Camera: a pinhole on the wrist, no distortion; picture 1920 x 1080 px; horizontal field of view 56.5 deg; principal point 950.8 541.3 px. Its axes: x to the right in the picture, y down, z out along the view. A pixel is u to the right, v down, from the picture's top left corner.
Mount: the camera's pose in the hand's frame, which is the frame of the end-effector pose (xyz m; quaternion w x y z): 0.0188 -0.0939 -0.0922 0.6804 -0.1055 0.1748 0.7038
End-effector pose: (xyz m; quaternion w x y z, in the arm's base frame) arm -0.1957 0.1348 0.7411 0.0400 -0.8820 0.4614 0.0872
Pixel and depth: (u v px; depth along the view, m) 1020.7 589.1 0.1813
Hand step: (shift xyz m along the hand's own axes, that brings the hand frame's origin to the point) 0.0298 -0.0168 0.0717
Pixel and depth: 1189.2 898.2 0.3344
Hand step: -0.0201 0.0766 0.2039
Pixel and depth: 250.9 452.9 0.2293
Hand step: 0.0552 -0.0871 0.1515
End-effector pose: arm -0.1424 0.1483 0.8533 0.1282 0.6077 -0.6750 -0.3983
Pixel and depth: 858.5 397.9 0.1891
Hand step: 0.0513 -0.0290 0.0834
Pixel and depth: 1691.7 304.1 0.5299
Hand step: 0.1247 0.3158 0.3014
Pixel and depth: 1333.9 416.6 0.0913
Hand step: 0.0323 -0.0402 -0.0167
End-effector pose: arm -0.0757 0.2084 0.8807 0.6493 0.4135 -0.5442 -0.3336
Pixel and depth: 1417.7 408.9 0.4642
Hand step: 0.0882 0.1991 0.2829
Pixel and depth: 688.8 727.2 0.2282
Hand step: 0.0173 -0.0361 0.1323
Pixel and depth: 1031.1 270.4 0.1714
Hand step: 0.0596 -0.0197 0.0593
